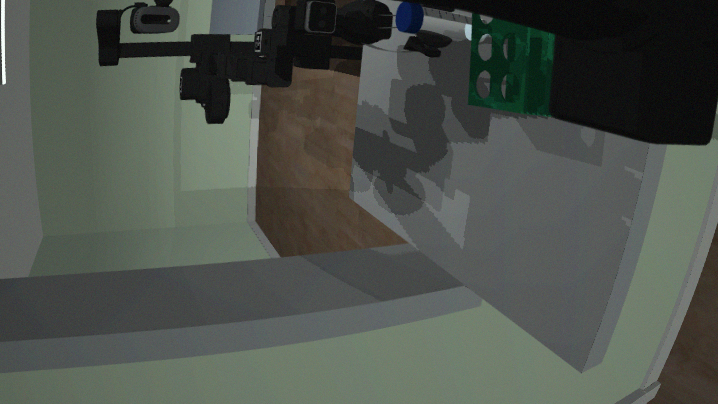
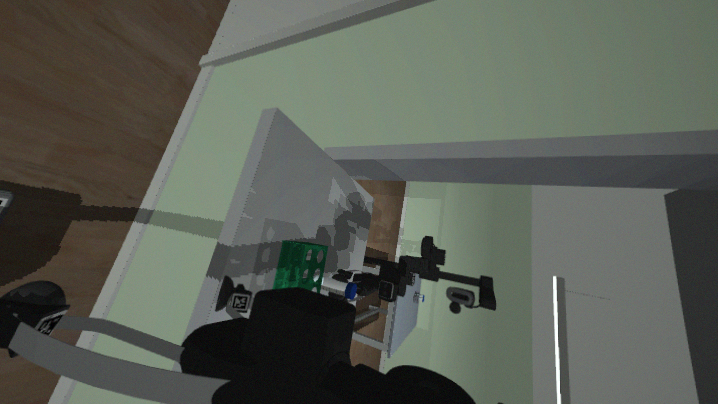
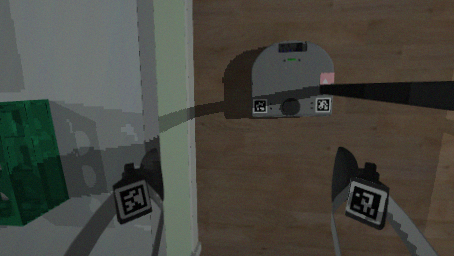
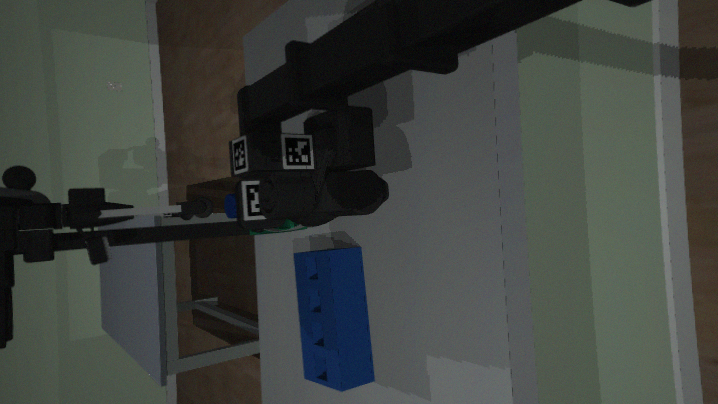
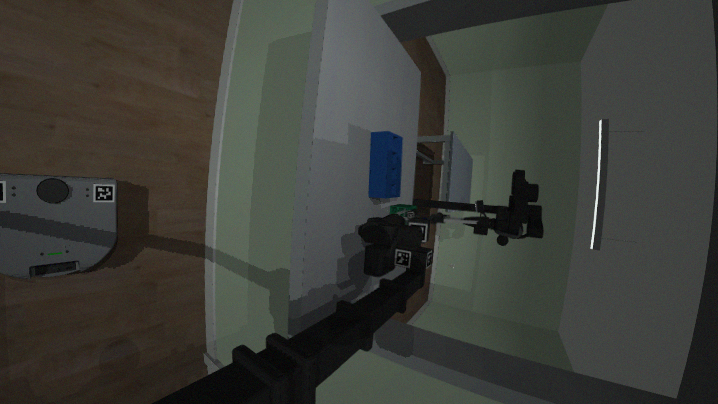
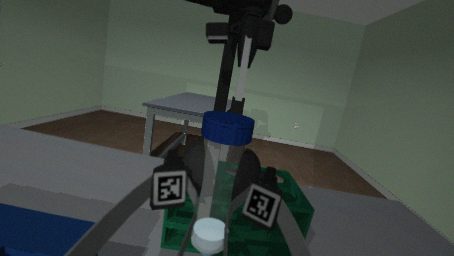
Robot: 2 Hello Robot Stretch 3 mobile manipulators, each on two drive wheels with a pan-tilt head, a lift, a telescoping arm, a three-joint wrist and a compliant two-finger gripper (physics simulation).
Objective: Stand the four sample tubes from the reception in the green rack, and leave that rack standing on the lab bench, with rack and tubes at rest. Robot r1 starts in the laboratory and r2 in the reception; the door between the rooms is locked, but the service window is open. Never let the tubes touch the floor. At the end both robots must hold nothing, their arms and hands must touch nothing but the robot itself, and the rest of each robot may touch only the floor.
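My r2 gripper (image 6: 221, 167) is shut on a clear sample tube with a blue cap (image 6: 228, 127) (image 1: 409, 17) (image 2: 350, 290) (image 4: 230, 206). The tube is roughly upright over the green rack (image 6: 302, 207) (image 1: 539, 75) (image 2: 296, 263) (image 4: 288, 225) (image 5: 401, 208), its white tip close to the rack's top. Whether the tip is in a hole is unclear. The rack stands on the grey bench (image 1: 527, 226) (image 4: 436, 251), partly hidden. Several holes look unfilled; the other tubes cannot be made out. My r1 gripper (image 3: 247, 167) (image 2: 133, 296) is open, beside the rack at the bench edge.
A blue rack (image 4: 336, 316) (image 5: 385, 164) stands on the bench near the green one. A robot base (image 3: 292, 77) (image 5: 60, 221) is on the floor. Another robot's dark mast (image 4: 150, 232) rises beyond the bench. A small table (image 6: 187, 102) stands behind. The service window's sill (image 1: 200, 306) borders the bench.
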